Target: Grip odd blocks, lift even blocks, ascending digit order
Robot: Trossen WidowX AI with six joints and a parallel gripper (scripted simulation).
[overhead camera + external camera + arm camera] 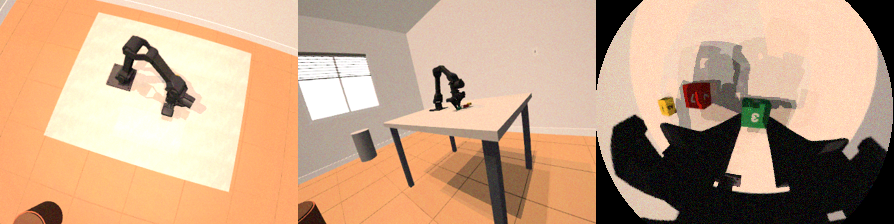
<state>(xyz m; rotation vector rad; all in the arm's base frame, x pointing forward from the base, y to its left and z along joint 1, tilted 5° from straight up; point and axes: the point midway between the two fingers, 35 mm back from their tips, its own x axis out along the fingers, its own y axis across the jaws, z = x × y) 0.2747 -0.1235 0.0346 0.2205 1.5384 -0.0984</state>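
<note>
The green block is 10 mm ahead of my gripper tip. Round my gripper tip: yellow block: 40 mm ahead, 170 mm to the left; red block: 40 mm ahead, 70 mm to the left.
</note>
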